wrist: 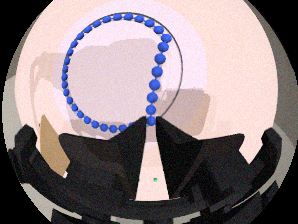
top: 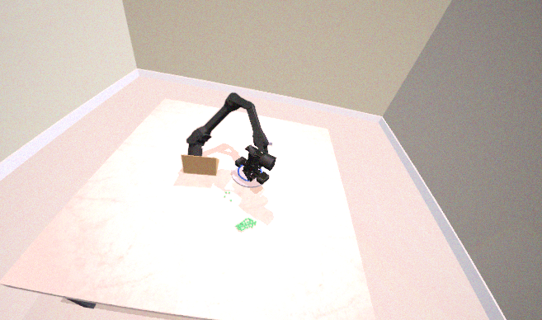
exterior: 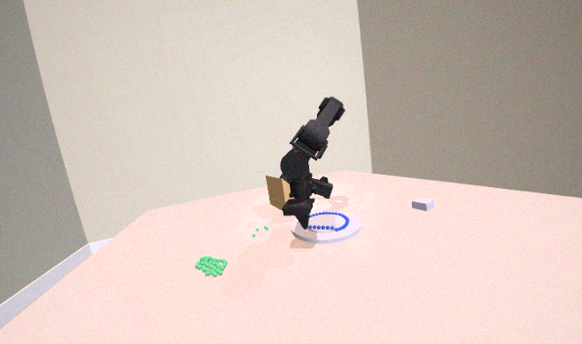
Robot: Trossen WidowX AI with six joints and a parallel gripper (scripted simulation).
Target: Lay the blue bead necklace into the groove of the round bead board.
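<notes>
My gripper tip is now 60 mm to the right of the round white bead board and 10 mm above it. Round my gripper tip: small grey block (360 mm to the left, 110 mm ahead).
</notes>
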